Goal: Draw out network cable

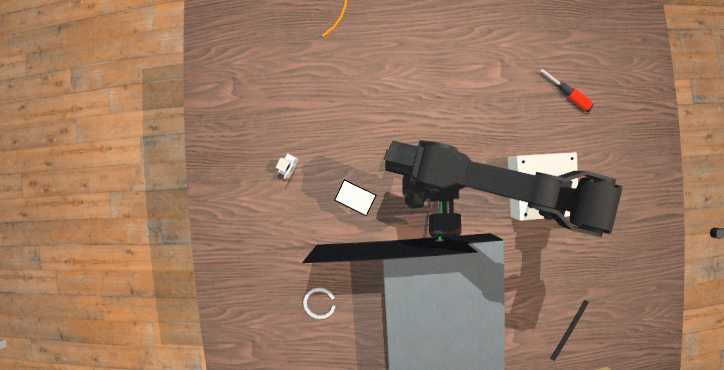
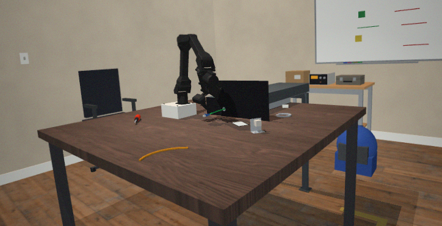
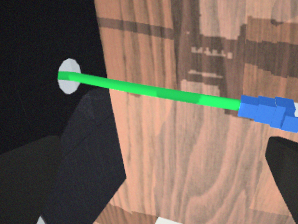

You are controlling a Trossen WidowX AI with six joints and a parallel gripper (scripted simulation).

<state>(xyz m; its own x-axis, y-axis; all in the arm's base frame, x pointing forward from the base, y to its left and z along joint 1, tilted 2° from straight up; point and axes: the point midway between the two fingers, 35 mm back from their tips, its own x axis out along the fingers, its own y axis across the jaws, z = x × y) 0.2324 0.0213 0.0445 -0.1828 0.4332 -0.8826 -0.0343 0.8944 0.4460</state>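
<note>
Now: the blue plug 80 mm below my hand, 30 mm to the right of it and 10 mm behind it. Round my hand: black panel (150 mm ahead, 120 mm to the left, 10 mm below); red screwdriver (310 mm behind, 280 mm to the right, 100 mm below); white rectangle (190 mm ahead, 110 mm below, 20 mm to the left).
</note>
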